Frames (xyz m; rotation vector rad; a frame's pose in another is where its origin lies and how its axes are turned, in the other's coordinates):
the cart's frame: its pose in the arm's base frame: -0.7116 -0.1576 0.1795 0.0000 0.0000 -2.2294
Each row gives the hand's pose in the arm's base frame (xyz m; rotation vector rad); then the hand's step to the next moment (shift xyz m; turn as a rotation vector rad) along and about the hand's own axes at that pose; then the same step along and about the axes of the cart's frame.
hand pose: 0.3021 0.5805 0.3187 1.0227 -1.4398 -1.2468
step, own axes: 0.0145 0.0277 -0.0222 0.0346 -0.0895 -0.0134
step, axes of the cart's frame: 0.0006 0.0236 0.0302 0.0339 0.0350 -0.0837
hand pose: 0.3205 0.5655 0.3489 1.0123 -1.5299 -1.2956
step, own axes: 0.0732 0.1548 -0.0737 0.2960 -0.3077 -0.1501
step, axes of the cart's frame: 0.0306 0.0758 0.1675 0.2443 0.2787 -0.2598
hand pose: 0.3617 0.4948 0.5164 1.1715 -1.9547 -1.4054
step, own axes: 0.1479 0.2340 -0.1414 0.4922 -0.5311 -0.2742
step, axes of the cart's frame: 0.1713 0.0599 0.2523 0.4024 0.4933 -0.4407
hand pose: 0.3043 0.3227 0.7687 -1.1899 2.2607 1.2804
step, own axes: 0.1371 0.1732 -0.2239 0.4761 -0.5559 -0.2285
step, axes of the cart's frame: 0.2776 -0.0208 0.1464 0.3579 0.4873 -0.4715
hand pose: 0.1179 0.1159 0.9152 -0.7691 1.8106 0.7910
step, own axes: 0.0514 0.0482 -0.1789 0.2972 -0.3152 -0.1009
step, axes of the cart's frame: 0.1868 -0.0426 0.0160 0.1844 0.2699 -0.3017
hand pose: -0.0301 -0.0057 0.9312 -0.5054 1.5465 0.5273
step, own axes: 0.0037 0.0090 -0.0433 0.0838 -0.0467 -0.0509
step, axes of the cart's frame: 0.0397 -0.0198 -0.0021 0.0630 0.0296 -0.0833
